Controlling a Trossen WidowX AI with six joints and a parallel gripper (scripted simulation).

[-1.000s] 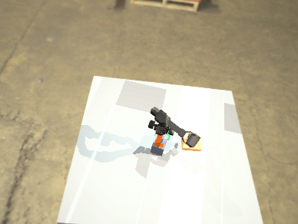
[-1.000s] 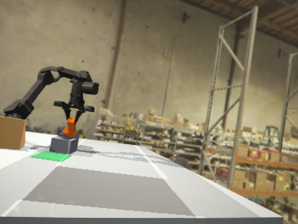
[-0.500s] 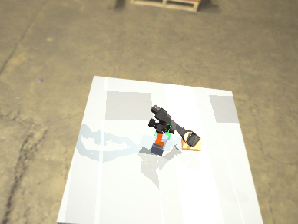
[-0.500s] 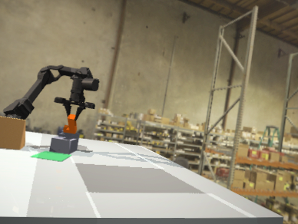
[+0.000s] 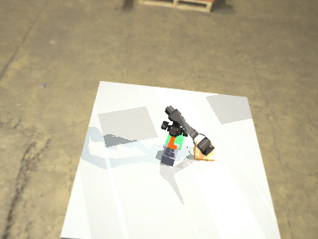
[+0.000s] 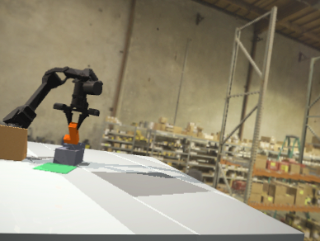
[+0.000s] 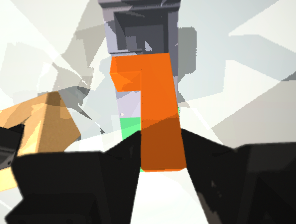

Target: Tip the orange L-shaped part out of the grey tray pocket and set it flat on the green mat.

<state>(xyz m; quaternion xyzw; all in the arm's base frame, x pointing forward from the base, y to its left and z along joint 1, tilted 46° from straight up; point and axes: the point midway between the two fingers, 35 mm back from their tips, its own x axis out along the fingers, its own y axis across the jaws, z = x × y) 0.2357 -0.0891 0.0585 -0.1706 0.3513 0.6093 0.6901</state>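
My gripper tip is 40 mm past the green mat, 90 mm to the left of it and 170 mm above it. Round my gripper tip: orange L-shaped part 10 mm behind, 30 mm to the left, 30 mm below.
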